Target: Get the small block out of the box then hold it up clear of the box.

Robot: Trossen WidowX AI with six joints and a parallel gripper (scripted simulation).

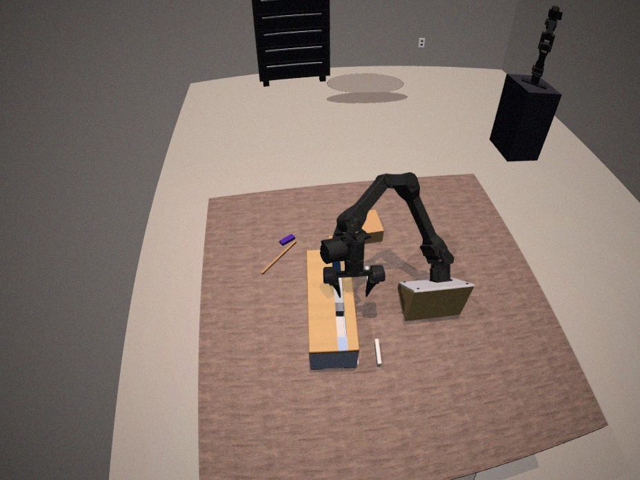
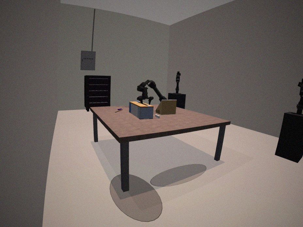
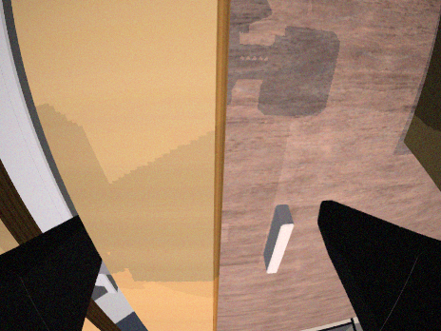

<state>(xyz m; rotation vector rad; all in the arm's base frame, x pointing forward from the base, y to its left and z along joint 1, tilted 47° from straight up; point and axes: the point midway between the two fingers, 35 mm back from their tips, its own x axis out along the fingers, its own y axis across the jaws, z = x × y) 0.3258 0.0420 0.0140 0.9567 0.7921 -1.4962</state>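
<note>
Right now the long box is 4 cm below my gripper tip and 3 cm ahead of it. Also, from my gripper tip: thin wooden stick (29 cm to the right, 22 cm ahead, 10 cm below); then grey block (5 cm ahead, 3 cm to the left, 2 cm below); then small tan cube (28 cm to the right, 8 cm below, 1 cm ahead).
</note>
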